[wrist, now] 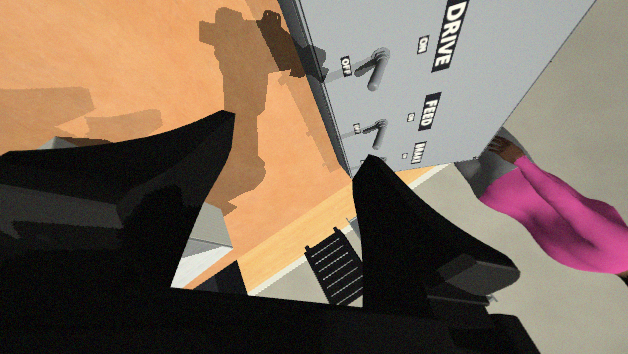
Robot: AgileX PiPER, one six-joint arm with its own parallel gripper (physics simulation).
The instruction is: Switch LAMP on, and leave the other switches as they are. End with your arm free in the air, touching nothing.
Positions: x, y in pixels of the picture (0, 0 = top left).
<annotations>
my gripper: 301, 151
grey switch panel: 451, 82
</annotations>
